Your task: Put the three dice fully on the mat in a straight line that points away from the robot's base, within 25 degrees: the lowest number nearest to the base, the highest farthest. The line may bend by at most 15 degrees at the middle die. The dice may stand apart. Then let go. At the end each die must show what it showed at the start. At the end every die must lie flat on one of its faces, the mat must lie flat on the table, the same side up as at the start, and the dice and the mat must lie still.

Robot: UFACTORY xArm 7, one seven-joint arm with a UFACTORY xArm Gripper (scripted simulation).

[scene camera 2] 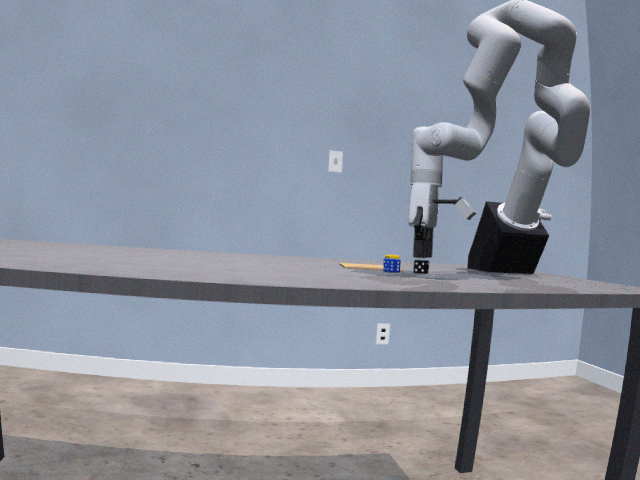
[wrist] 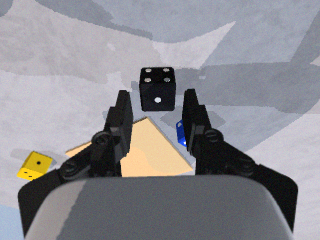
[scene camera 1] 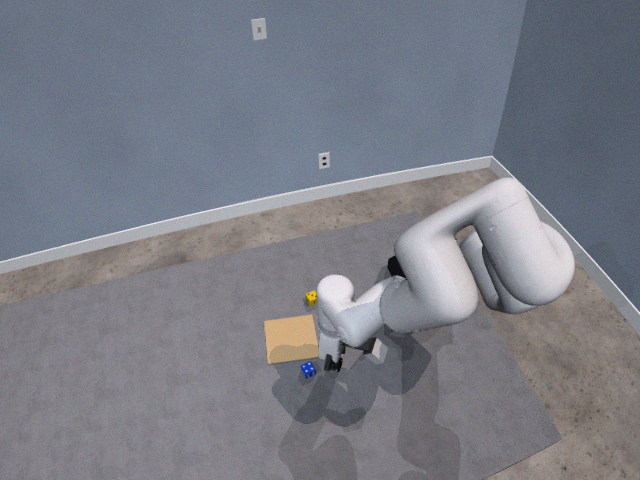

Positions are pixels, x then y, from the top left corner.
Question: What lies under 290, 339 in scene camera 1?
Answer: A tan mat.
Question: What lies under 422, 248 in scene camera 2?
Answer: The gripper.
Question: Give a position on a black die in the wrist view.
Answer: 157, 85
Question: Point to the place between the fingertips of the gripper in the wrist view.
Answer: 157, 103
